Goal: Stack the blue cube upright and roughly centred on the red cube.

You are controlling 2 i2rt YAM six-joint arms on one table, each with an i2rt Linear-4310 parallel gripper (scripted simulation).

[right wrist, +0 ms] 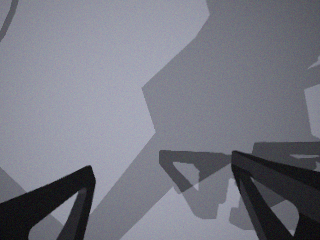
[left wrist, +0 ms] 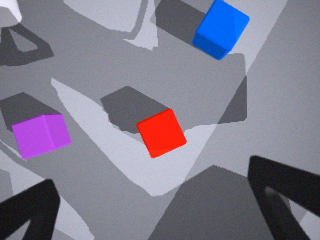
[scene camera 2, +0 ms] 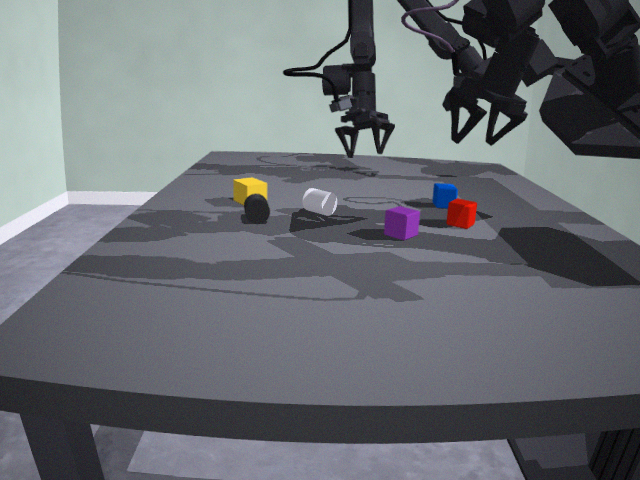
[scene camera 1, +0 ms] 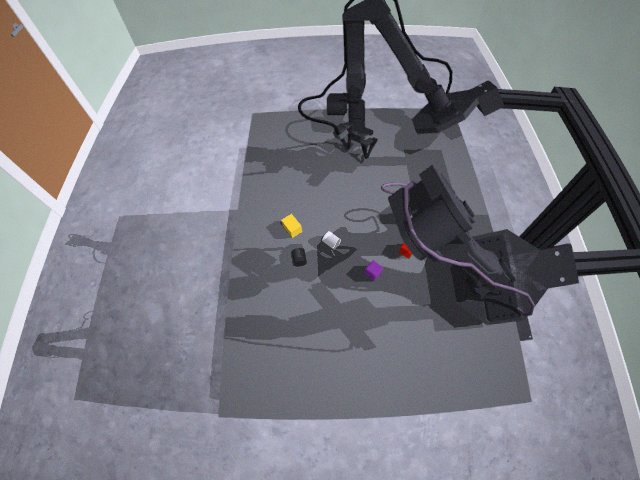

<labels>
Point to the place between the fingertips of the right gripper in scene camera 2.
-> At 364, 155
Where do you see a white cylinder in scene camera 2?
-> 314, 200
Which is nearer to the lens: the red cube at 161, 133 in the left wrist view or the purple cube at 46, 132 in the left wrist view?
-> The red cube.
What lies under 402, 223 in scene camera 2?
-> A purple cube.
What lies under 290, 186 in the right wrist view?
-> The right gripper.
</labels>
